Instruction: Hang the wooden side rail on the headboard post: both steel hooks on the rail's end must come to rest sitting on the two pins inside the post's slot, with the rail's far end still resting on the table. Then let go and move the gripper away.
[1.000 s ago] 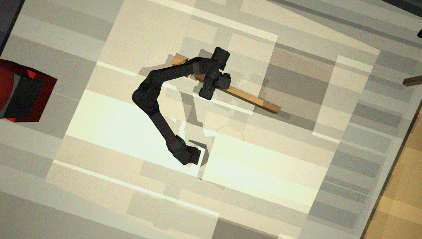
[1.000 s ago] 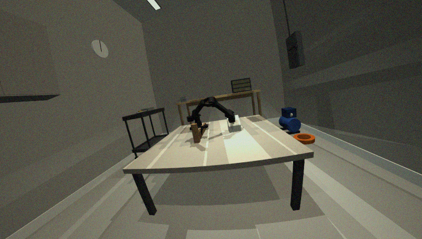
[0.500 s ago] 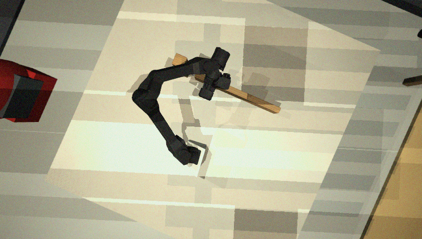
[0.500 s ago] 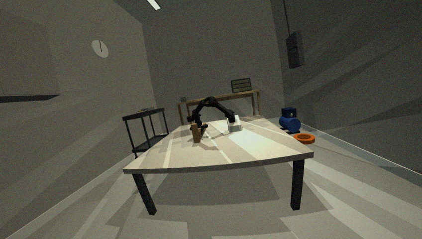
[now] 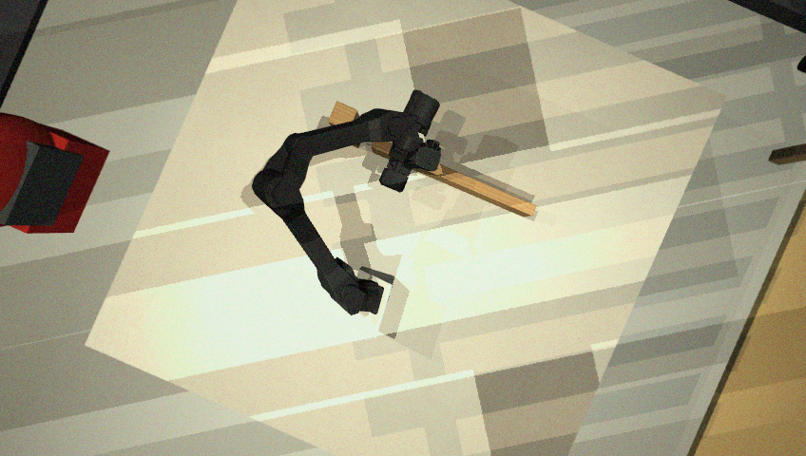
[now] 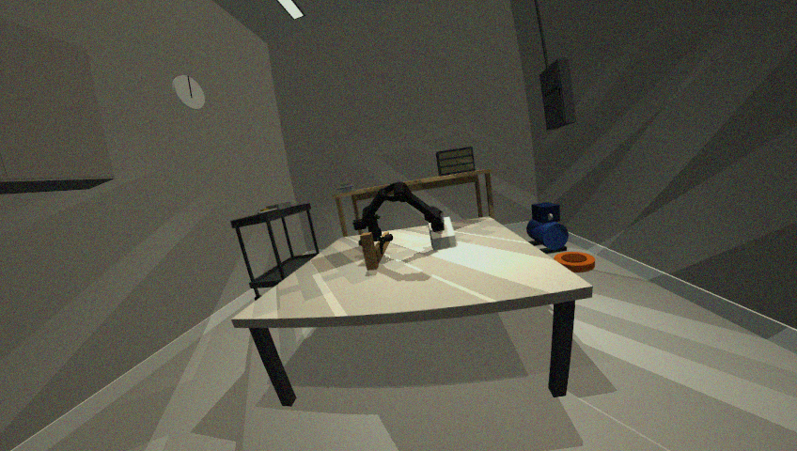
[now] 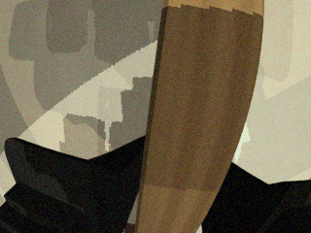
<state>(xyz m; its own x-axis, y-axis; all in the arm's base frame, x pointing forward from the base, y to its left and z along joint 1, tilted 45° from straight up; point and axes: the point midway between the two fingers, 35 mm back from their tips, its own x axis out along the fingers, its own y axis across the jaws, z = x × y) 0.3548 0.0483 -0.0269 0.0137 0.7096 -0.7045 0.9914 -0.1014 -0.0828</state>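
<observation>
My gripper tip is 150 mm to the right of the wooden headboard post, 70 mm below it and 30 mm short of it.
</observation>
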